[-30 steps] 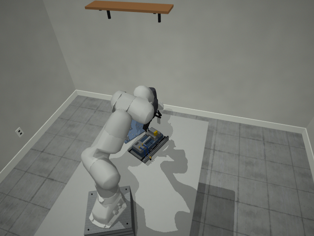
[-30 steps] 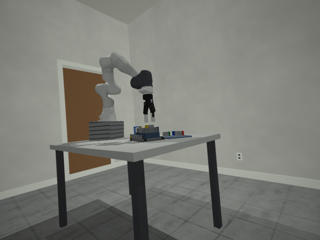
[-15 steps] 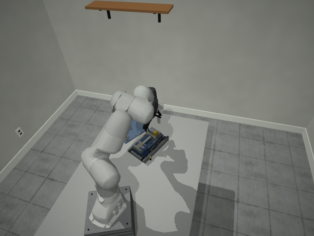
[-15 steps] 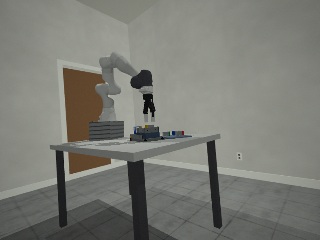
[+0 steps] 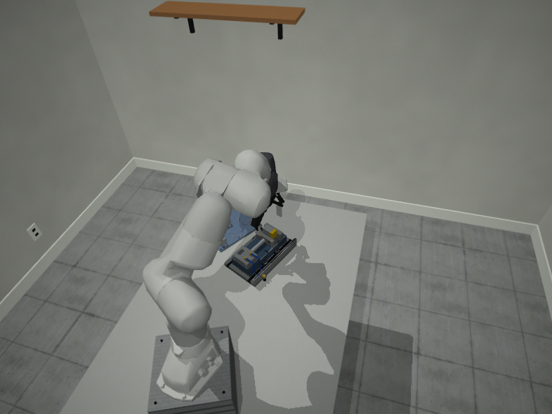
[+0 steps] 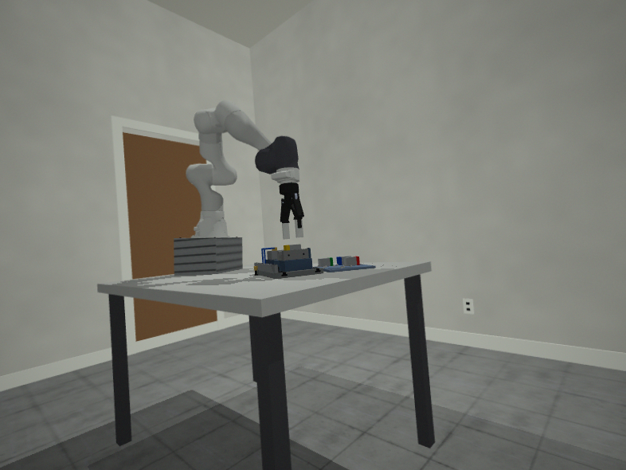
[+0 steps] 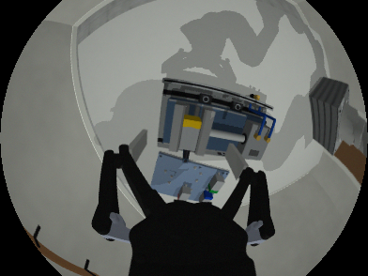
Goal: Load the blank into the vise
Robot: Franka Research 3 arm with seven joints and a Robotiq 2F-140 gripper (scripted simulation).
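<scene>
The yellow-ended blank is 5 cm below my hand. Also, from my hand: milling vise 7 cm behind, 2 cm to the left, 11 cm below; then green-ended blank 8 cm behind, 23 cm to the left, 12 cm below; then work stop rod 1 cm ahead, 4 cm to the left, 6 cm below.
</scene>
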